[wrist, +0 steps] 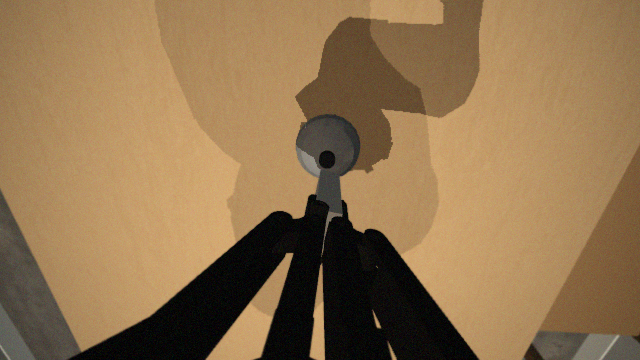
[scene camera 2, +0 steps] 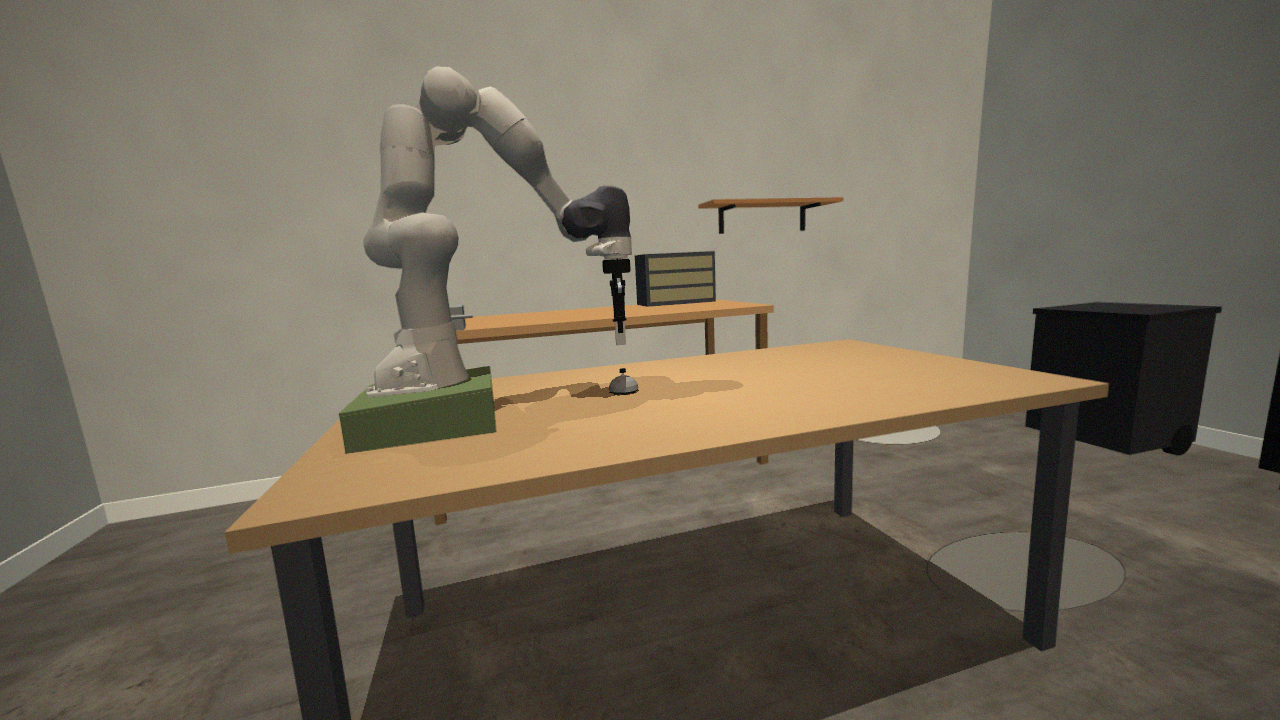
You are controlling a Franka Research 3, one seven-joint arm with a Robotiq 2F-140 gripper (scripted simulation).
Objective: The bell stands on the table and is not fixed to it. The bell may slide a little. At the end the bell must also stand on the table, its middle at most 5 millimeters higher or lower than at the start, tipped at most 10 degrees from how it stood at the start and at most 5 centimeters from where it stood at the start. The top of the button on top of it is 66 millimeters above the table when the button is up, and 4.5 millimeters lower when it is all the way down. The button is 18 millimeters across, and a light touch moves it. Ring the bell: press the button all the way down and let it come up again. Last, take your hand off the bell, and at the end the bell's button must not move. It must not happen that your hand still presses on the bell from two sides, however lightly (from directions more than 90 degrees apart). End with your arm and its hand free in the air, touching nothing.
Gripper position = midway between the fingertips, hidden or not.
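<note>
There's a grey dome bell (wrist: 329,132) here. As for the gripper (scene camera 2: 621,344), you'd see it in the wrist view as well, the gripper (wrist: 326,186).
</note>
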